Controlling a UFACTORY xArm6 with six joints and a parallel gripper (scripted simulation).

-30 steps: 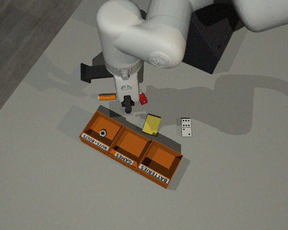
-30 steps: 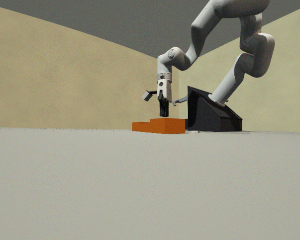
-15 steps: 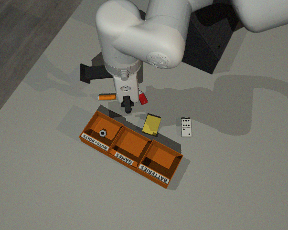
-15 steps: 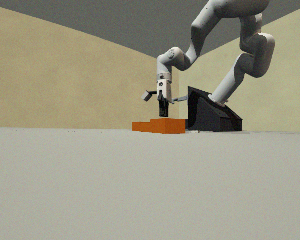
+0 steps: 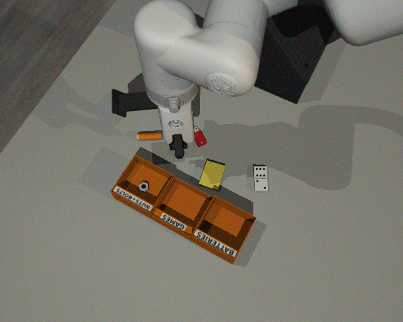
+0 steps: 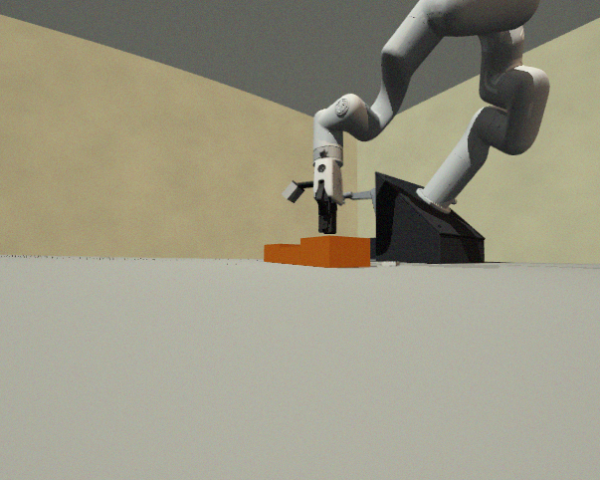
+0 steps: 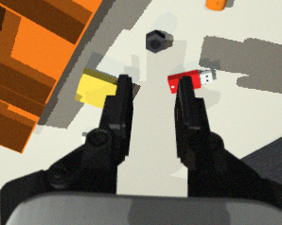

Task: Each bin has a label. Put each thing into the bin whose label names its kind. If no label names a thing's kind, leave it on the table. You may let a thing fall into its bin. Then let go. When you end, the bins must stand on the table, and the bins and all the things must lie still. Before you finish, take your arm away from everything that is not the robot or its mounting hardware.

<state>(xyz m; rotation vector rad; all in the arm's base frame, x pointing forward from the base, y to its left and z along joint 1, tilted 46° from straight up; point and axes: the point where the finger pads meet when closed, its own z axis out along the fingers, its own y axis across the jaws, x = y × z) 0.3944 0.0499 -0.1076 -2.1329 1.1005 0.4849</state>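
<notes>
Now: hand 9 cm above the black hex nut. From my hand the other things lie so: red USB stick: 5 cm behind, 1 cm to the left, 9 cm below; then yellow block: 1 cm ahead, 8 cm to the left, 9 cm below; then orange battery: 7 cm to the right, 8 cm below.
</notes>
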